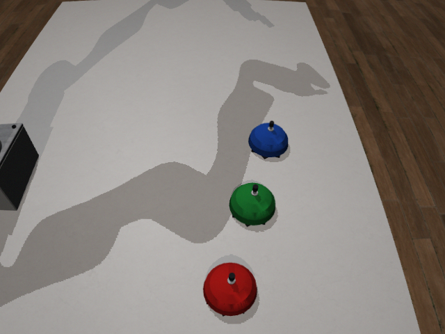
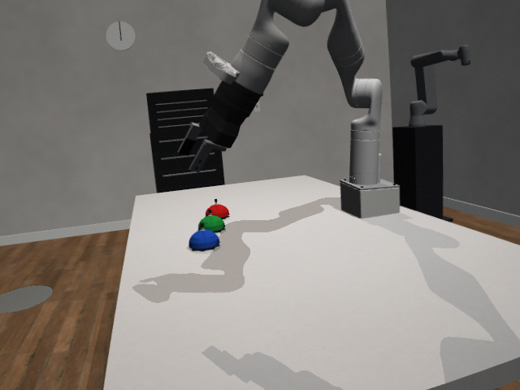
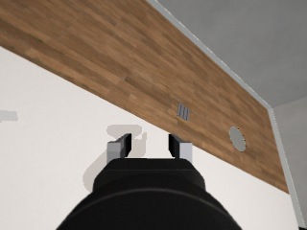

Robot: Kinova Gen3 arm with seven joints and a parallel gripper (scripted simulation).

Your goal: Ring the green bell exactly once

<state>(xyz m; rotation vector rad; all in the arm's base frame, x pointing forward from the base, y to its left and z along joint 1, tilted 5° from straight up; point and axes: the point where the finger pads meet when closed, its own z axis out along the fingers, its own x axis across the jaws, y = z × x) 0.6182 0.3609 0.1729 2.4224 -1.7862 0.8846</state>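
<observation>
Right now my hand is 110 mm past the green bell, 450 mm to the left of it and 230 mm above it. Round my hand: blue bell 60 mm behind, 290 mm to the right, 230 mm below; then red bell 170 mm behind, 600 mm to the right, 230 mm below.
</observation>
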